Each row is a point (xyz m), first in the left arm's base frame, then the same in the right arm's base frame.
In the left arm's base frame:
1: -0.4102 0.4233 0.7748
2: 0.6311 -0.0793 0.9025
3: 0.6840 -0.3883 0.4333
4: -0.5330 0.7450 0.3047
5: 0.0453 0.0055 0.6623
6: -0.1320 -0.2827 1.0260
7: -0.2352 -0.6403 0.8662
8: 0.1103 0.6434 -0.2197
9: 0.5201 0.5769 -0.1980
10: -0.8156 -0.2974 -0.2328
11: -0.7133 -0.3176 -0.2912
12: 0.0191 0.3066 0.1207
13: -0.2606 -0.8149 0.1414
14: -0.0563 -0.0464 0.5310
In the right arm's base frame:
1: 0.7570 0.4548 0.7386
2: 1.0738 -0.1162 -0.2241
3: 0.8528 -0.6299 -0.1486
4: 0.1966 0.4955 0.8931
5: 0.8658 -0.0465 0.3758
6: 1.3390 -0.0507 0.5271
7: 1.4116 -0.4059 0.7078
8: -0.2239 -0.0064 0.3731
9: -0.1957 -0.1388 -0.0200
10: 0.3478 -0.5818 1.4146
11: 0.3039 -0.6517 1.3281
12: 0.2513 -0.0817 0.4518
13: 0.9091 -0.9281 0.8846
14: 0.7924 -0.1365 0.5052

